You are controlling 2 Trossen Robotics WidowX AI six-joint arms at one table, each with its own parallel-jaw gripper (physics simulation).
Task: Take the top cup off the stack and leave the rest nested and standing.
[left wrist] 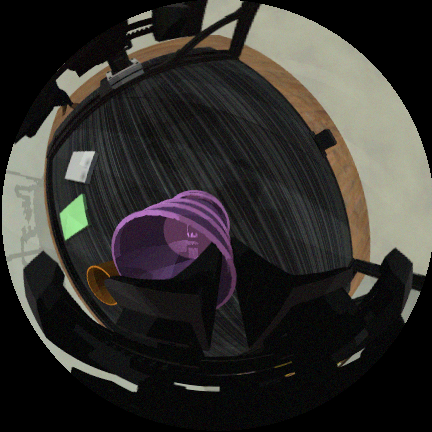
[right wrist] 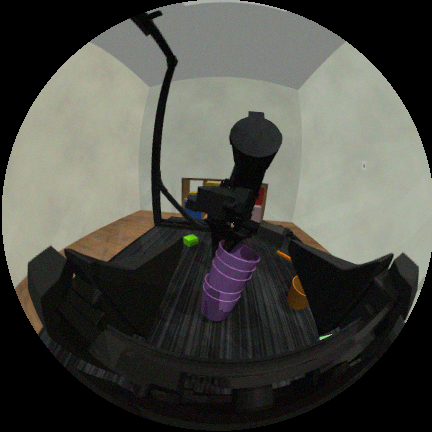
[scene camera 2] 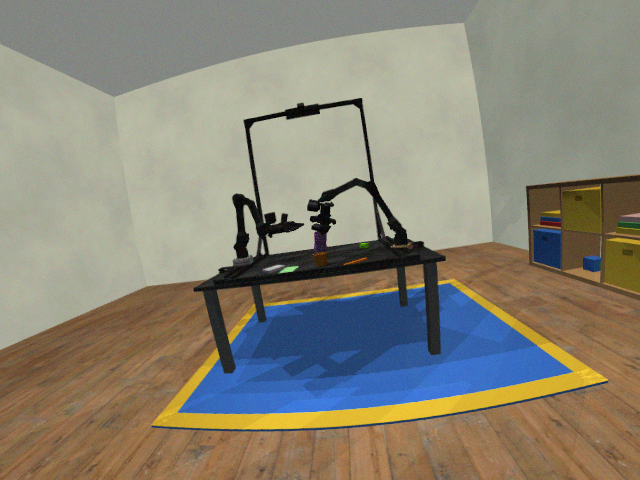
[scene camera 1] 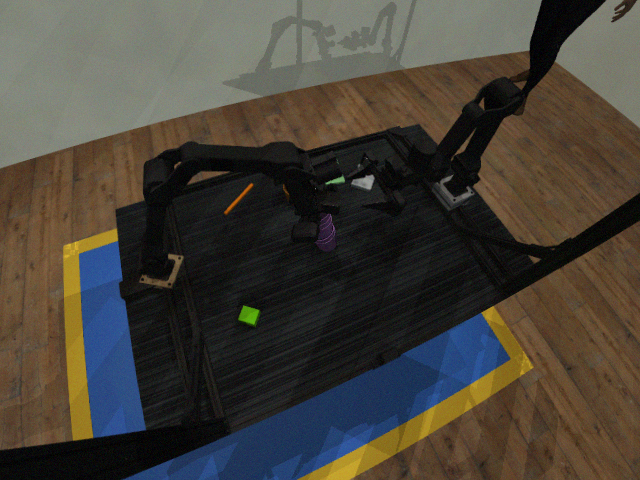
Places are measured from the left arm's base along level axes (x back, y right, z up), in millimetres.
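Where they show: left gripper, between the fingertips: (left wrist: 224, 241) (right wrist: 215, 260) (scene camera 1: 318, 231); right gripper, between the fingertips: (right wrist: 237, 244) (scene camera 2: 303, 224) (scene camera 1: 353, 191); left arm's base, origin of its link: (scene camera 2: 401, 244) (scene camera 1: 161, 268); right arm's base, origin of its link: (left wrist: 121, 67) (scene camera 2: 242, 257) (scene camera 1: 455, 187).
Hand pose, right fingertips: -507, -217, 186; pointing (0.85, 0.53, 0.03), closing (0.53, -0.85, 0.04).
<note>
Things, the pixels of their top centre, and the offset from my right fingertips, as dx, dy, dz.
- orange cup, centre of its top: (left wrist: 102, 288) (right wrist: 305, 283) (scene camera 2: 320, 253) +180, -114, -154
- white piece, centre of its top: (left wrist: 77, 165) (scene camera 1: 364, 176) (scene camera 2: 273, 267) -51, -244, -200
- light green piece, centre of its top: (left wrist: 71, 218) (scene camera 1: 331, 170) +70, -255, -205
- orange stick, centre of its top: (scene camera 1: 239, 198) +360, -77, -205
- green block, centre of its top: (scene camera 1: 248, 314) (right wrist: 190, 236) +227, +304, -187
A nested stack of purple cups (scene camera 1: 326, 241) (scene camera 2: 320, 243) (right wrist: 220, 304) stands near the middle of the table, mouths up. Its top cup (left wrist: 145, 242) (right wrist: 245, 254) shows an open mouth in the left wrist view, with the rims of lower cups close behind it. My left gripper (left wrist: 224, 241) (scene camera 2: 322, 230) is above the stack, shut on the top cup's rim; its fingertips hide part of that rim. My right gripper (scene camera 1: 356, 191) is open and empty, beside the stack and apart from it, pointing toward it.
An orange cup (scene camera 2: 320, 259) (left wrist: 100, 285) (right wrist: 298, 296) stands near the stack. A white piece (scene camera 1: 363, 182) (left wrist: 80, 166) and a light green piece (scene camera 1: 336, 180) (left wrist: 75, 218) lie near my right gripper. An orange stick (scene camera 1: 238, 198) and a green block (scene camera 1: 249, 315) lie on the table.
</note>
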